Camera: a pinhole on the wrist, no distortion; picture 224 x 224 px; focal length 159.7 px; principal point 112.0 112.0 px. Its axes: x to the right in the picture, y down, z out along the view. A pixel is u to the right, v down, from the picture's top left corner.
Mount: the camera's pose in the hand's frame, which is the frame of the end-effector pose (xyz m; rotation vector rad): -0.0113 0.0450 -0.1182 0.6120 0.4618 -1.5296
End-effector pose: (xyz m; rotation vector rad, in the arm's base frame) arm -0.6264 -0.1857 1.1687 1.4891 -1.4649 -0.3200
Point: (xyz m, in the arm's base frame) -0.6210 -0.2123 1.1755
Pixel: 60.1 179.0
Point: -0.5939 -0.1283 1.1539
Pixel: 114.8 68.8
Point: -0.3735 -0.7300 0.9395
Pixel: outside the picture
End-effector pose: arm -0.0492 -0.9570 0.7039 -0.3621 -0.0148 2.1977
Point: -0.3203 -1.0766 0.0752
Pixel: behind the camera
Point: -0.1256 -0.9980 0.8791
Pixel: outside the picture
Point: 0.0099 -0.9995 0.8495
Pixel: 57.3 67.5
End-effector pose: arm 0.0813 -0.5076 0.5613 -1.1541 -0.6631 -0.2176
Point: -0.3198 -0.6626 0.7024
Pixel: 196.1 29.1
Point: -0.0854 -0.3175 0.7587
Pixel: 76.5 138.2
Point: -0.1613 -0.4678 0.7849
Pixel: 133.7 111.8
